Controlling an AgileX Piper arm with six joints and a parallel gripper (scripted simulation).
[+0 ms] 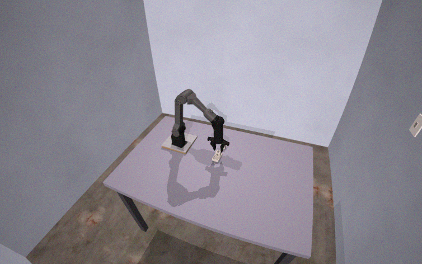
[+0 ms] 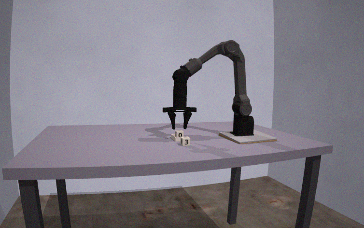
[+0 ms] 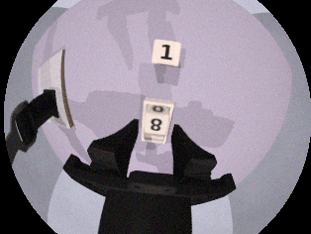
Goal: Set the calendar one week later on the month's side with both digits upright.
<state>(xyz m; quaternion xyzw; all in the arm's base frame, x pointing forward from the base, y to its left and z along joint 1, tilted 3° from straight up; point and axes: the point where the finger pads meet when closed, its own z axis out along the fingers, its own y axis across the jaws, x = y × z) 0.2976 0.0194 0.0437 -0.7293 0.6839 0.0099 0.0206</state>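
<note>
Now: the cream cube 30 mm below my hand. The rest, counted from my hand: tray: 20 mm to the right, 50 mm below.
</note>
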